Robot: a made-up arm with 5 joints.
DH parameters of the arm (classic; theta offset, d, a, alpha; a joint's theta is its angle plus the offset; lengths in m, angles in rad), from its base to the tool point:
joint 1: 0 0.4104 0 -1.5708
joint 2: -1.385 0 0.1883 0
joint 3: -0.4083 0 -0.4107 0
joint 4: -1.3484 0 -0.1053 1.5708
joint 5: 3.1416 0.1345 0 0
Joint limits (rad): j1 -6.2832..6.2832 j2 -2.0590..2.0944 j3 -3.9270..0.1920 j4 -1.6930..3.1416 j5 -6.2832..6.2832
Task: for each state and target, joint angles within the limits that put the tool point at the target. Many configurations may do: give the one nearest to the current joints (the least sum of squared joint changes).
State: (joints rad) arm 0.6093 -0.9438 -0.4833 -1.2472 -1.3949
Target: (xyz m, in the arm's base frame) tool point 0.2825 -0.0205 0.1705
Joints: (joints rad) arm -0.0724 -0.1508 0.1050 -0.6717 -1.3949
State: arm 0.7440 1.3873 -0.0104 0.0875 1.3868
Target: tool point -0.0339 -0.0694 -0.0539
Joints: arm 1.1164 1.1566 -0.3318 0.0038 1.3868
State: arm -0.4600 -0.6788 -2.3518 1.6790 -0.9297
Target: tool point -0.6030 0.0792 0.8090
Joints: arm -0.1306 -1.2717 -2.8424 1.2808 -0.9297
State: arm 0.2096 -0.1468 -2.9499 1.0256 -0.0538
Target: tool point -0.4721 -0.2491 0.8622
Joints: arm 0.4855 -0.5237 -3.6621 1.2245 -0.0538
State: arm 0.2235 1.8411 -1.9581 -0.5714 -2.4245
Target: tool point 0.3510 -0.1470 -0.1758
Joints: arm -0.3966 1.9680 -1.9203 -0.4794 -2.4245
